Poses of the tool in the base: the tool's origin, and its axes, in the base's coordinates. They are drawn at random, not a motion.
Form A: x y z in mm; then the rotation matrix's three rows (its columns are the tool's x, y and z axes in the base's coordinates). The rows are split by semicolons.
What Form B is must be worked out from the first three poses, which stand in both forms.
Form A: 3, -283, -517; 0.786, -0.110, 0.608; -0.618, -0.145, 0.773; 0.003, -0.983, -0.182
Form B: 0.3, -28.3, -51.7; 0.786, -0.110, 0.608; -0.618, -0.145, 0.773; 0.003, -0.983, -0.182
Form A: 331, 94, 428; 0.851, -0.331, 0.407; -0.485, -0.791, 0.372; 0.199, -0.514, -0.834
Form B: 33.1, 9.4, 42.8; 0.851, -0.331, 0.407; -0.485, -0.791, 0.372; 0.199, -0.514, -0.834
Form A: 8, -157, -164; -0.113, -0.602, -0.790; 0.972, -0.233, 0.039; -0.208, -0.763, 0.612
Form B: 0.8, -15.7, -16.4; -0.113, -0.602, -0.790; 0.972, -0.233, 0.039; -0.208, -0.763, 0.612
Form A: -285, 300, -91; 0.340, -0.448, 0.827; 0.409, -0.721, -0.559; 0.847, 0.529, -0.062
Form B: -28.5, 30.0, -9.1; 0.340, -0.448, 0.827; 0.409, -0.721, -0.559; 0.847, 0.529, -0.062
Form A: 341, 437, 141; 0.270, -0.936, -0.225; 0.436, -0.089, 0.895; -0.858, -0.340, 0.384
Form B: 34.1, 43.7, 14.1; 0.270, -0.936, -0.225; 0.436, -0.089, 0.895; -0.858, -0.340, 0.384
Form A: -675, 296, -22; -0.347, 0.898, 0.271; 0.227, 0.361, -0.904; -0.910, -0.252, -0.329
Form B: -67.5, 29.6, -2.2; -0.347, 0.898, 0.271; 0.227, 0.361, -0.904; -0.910, -0.252, -0.329
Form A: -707, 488, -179; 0.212, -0.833, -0.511; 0.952, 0.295, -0.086; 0.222, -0.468, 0.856
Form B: -70.7, 48.8, -17.9; 0.212, -0.833, -0.511; 0.952, 0.295, -0.086; 0.222, -0.468, 0.856
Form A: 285, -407, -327; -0.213, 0.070, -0.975; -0.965, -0.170, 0.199; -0.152, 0.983, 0.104
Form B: 28.5, -40.7, -32.7; -0.213, 0.070, -0.975; -0.965, -0.170, 0.199; -0.152, 0.983, 0.104
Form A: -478, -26, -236; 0.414, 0.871, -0.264; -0.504, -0.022, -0.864; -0.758, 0.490, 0.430
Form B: -47.8, -2.6, -23.6; 0.414, 0.871, -0.264; -0.504, -0.022, -0.864; -0.758, 0.490, 0.430
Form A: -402, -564, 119; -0.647, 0.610, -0.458; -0.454, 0.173, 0.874; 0.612, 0.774, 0.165
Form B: -40.2, -56.4, 11.9; -0.647, 0.610, -0.458; -0.454, 0.173, 0.874; 0.612, 0.774, 0.165
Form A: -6, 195, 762; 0.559, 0.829, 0.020; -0.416, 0.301, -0.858; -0.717, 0.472, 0.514
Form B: -0.6, 19.5, 76.2; 0.559, 0.829, 0.020; -0.416, 0.301, -0.858; -0.717, 0.472, 0.514
